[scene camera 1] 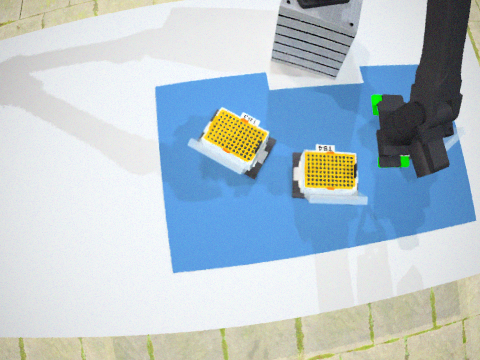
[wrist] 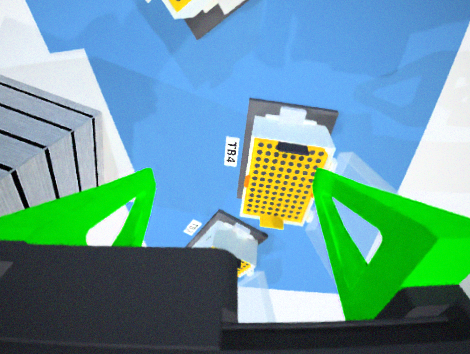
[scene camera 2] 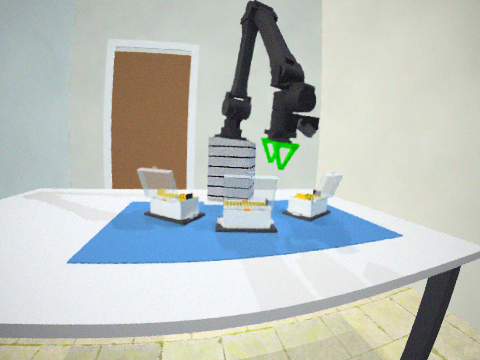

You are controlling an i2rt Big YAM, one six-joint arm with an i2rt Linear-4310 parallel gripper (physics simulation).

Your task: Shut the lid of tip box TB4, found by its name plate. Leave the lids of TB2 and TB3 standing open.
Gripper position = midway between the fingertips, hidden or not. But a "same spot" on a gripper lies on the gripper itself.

my gripper: scene camera 1; wrist 234, 177; scene camera 2
same spot on blue mat: (scene camera 1: 216, 218) = (scene camera 2: 141, 237)
same spot on my gripper: (scene camera 2: 278, 142) = (scene camera 1: 383, 167)
